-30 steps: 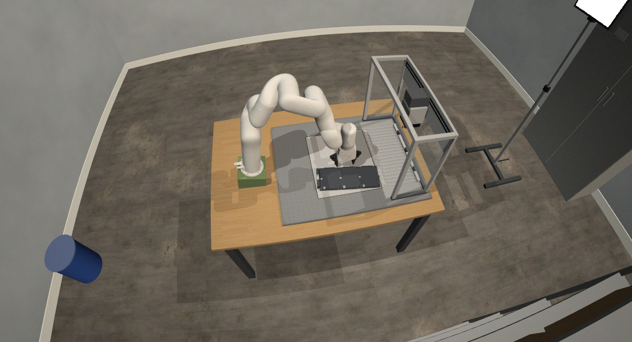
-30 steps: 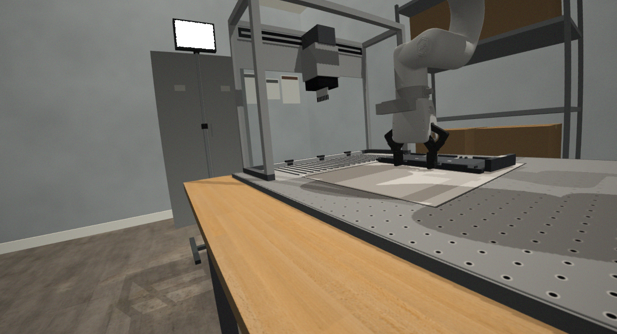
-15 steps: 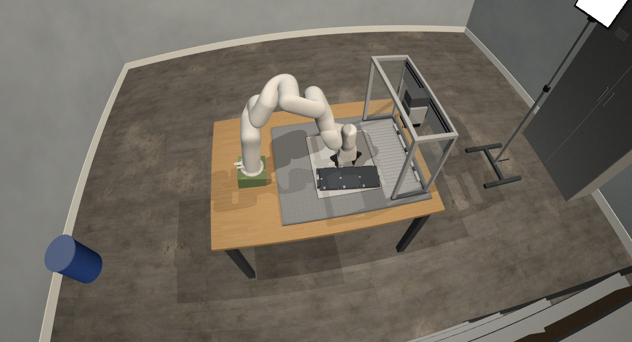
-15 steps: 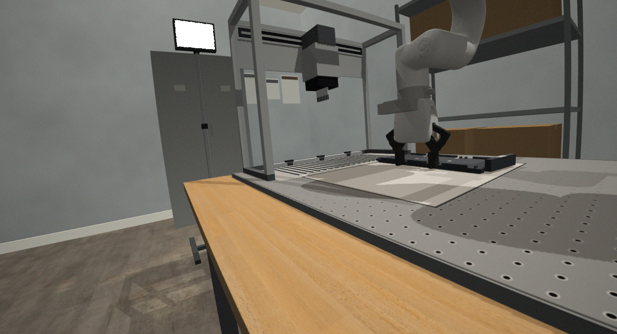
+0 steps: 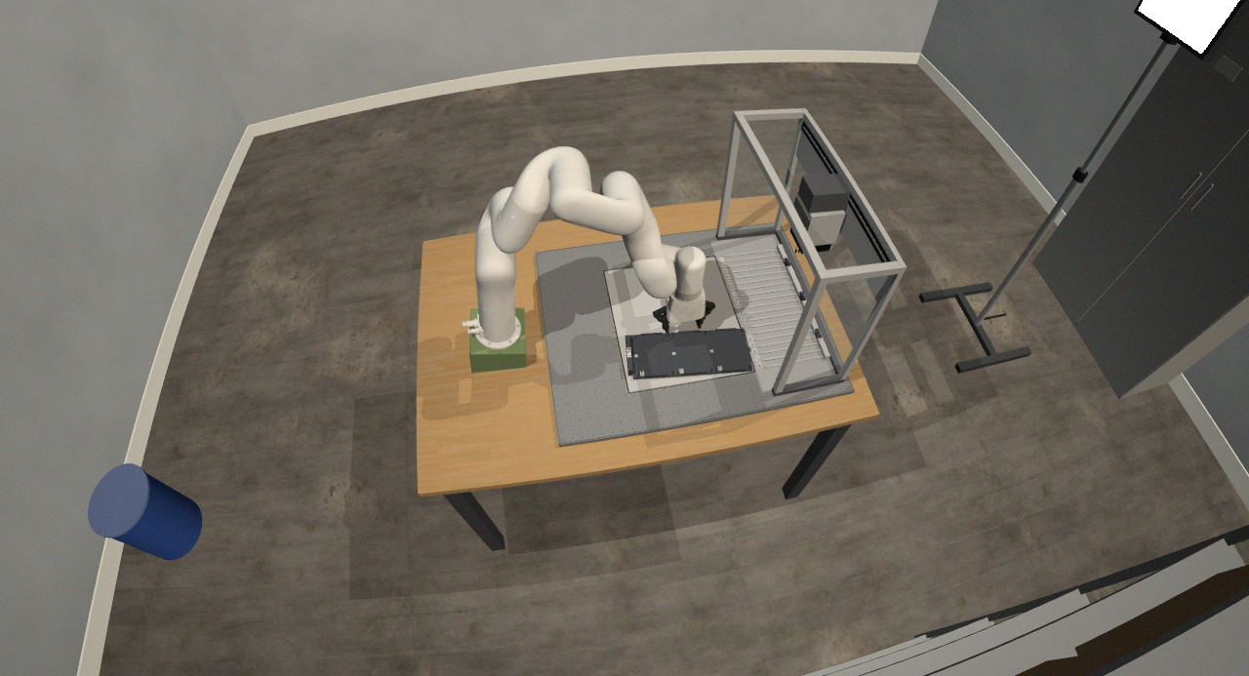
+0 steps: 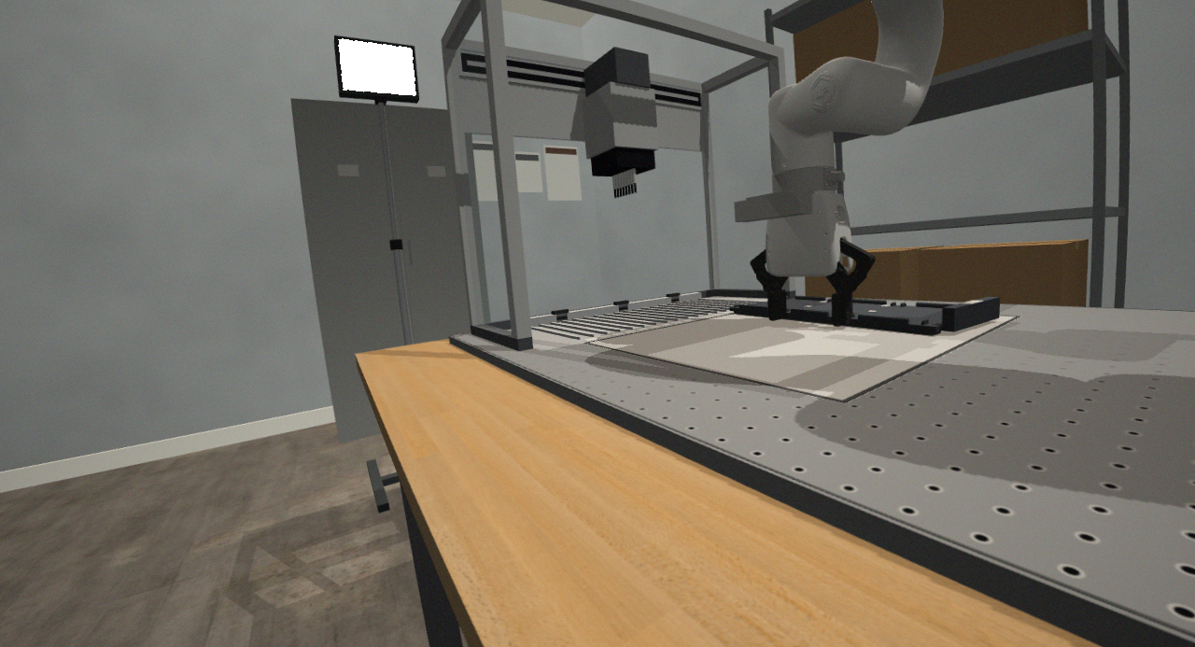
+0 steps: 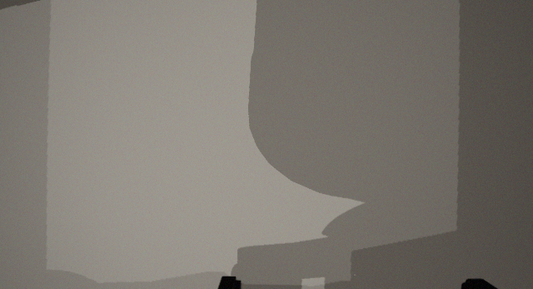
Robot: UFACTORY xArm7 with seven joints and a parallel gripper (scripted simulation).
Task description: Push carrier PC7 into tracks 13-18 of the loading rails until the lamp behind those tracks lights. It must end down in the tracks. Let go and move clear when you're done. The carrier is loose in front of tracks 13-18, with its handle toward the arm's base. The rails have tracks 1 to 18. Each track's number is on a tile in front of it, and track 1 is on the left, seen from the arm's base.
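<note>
The carrier PC7 lies 9 cm to the right of my hand and 1 cm behind it. Round my hand: dark pipetting head 34 cm ahead, 33 cm above, 1 cm to the left.
</note>
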